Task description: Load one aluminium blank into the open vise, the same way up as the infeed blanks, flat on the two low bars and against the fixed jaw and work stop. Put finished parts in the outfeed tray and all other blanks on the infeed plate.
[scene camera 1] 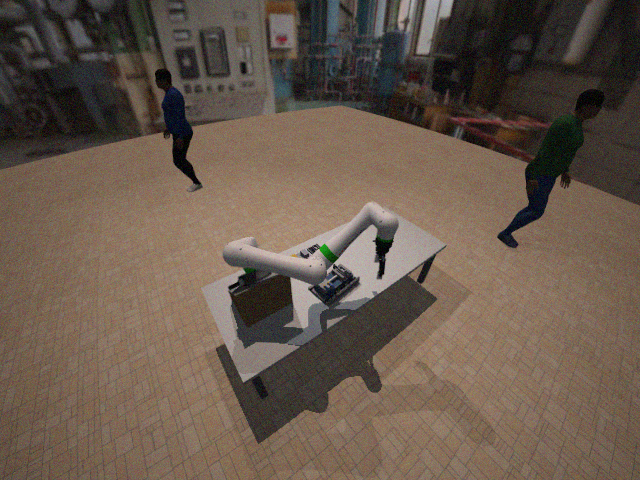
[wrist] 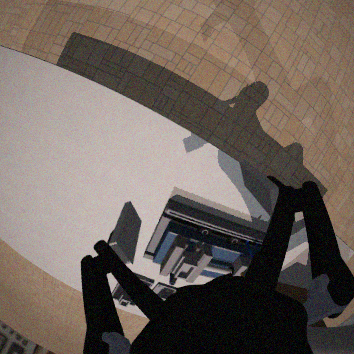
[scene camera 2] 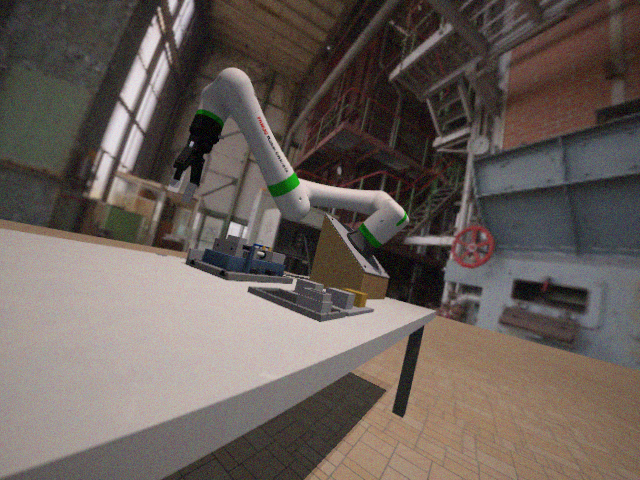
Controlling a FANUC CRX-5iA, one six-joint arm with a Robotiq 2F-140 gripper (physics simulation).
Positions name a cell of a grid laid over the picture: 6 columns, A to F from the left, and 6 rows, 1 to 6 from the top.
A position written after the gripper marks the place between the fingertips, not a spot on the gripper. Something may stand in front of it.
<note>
The gripper (scene camera 2: B3) is open and holds nothing. Also in view: a dark outfeed tray (scene camera 2: C4).
The gripper is seen too in the wrist view (wrist: D4).
</note>
